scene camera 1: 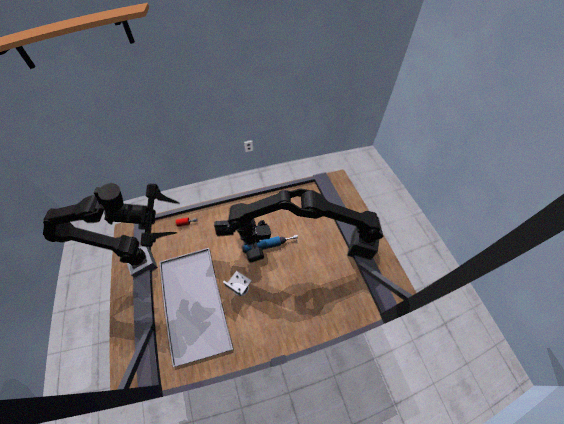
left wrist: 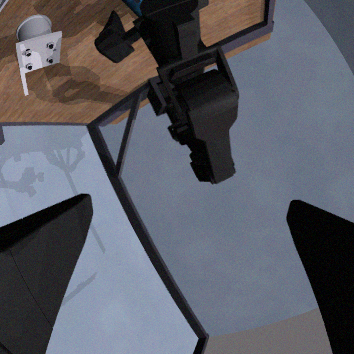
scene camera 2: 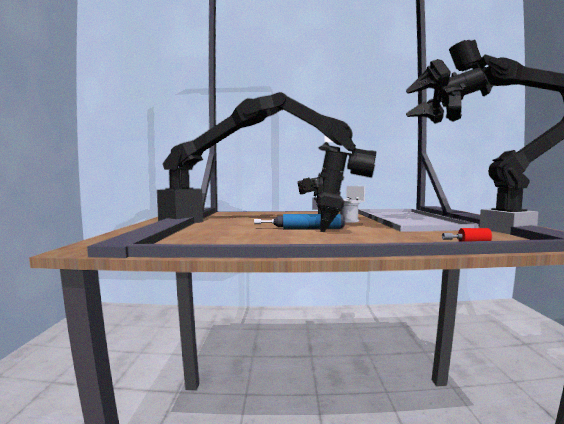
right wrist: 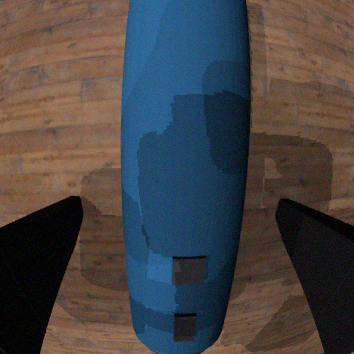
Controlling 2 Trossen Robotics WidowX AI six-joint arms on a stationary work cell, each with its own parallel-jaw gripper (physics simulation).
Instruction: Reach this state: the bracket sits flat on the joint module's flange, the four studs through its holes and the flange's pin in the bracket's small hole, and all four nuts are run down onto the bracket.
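Frame: origin at the left arm's base, x ahead, y left, z up, level; metres.
Where they show: left gripper, between the fingertips: point(scene camera 1: 178, 217) point(left wrist: 193, 208) point(scene camera 2: 406, 104); right gripper, between the fingertips: point(scene camera 1: 257, 248) point(scene camera 2: 320, 228) point(right wrist: 181, 208); left arm's base, origin of its link: point(scene camera 1: 138, 259) point(scene camera 2: 509, 210); right arm's base, origin of its link: point(scene camera 1: 367, 237) point(scene camera 2: 179, 189).
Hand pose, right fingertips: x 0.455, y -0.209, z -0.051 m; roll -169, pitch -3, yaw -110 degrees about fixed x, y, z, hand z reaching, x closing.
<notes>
Each offset is from my right fingertips to the top centre of the thing. "spot": to the spot under its first point. Level surfaces: height alone.
The white bracket point(scene camera 1: 239, 280) point(left wrist: 39, 53) point(scene camera 2: 355, 192) rests on top of the round joint module @[dx -0.146, dy -0.111, dz +0.072 m] point(scene camera 2: 351, 212) point(left wrist: 34, 26), its upright flange at one edge. Dark studs or nuts show at its holes; how far the nuts are down, and the pin, are too small to tell. A blue power screwdriver @[dx +0.056, dy -0.018, dz +0.040 m] point(scene camera 1: 271, 243) point(scene camera 2: 302, 221) point(right wrist: 185, 150) with a pale socket tip @[spot: dx +0.158, dy -0.059, dz +0.024 m] point(scene camera 1: 295, 237) point(scene camera 2: 257, 221) lies on the table. My right gripper point(right wrist: 181, 208) point(scene camera 2: 324, 229) is open and points down, its fingers apart on either side of the blue body near its rear end. My left gripper point(scene camera 1: 176, 218) point(scene camera 2: 407, 102) point(left wrist: 193, 208) is open, empty and raised high.
A grey tray @[dx -0.335, dy -0.060, dz +0.013 m] point(scene camera 1: 192, 280) point(scene camera 2: 420, 220) lies beside the joint module. A red screwdriver @[dx -0.201, dy +0.290, dz +0.031 m] point(scene camera 1: 182, 221) point(scene camera 2: 475, 234) lies near the table edge, below my left gripper. Dark frame rails border the wooden table @[dz -0.002 m] point(scene camera 1: 320, 260).
</notes>
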